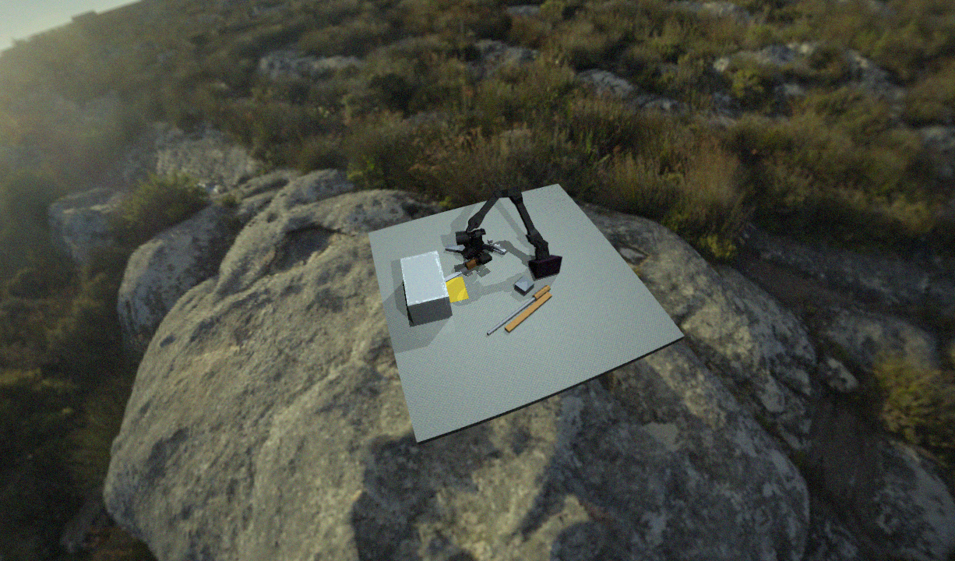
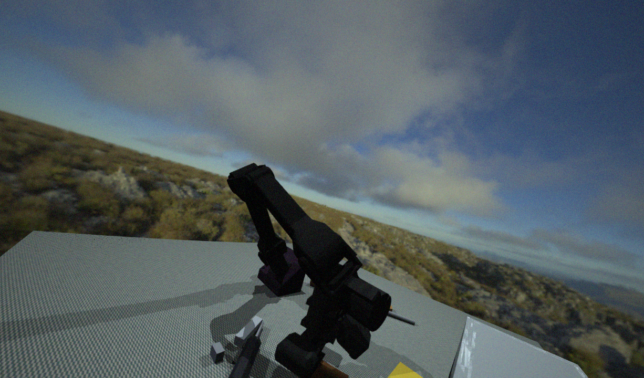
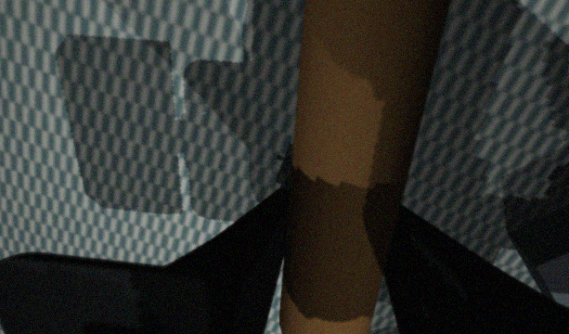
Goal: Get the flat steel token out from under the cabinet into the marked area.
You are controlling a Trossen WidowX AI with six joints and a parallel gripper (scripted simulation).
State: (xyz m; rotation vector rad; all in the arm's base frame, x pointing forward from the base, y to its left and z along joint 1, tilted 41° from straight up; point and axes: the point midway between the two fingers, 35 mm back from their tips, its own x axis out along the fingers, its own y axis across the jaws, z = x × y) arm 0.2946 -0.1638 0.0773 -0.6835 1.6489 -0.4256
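The grey bar is 14 cm behind my gripper tip and 3 cm to the right of it. From my gripper tip the other things lie so: grey block 26 cm to the left, 14 cm behind, 1 cm above; small grey cube 12 cm to the right, 12 cm behind; wooden stick 40 cm to the left, 10 cm behind.
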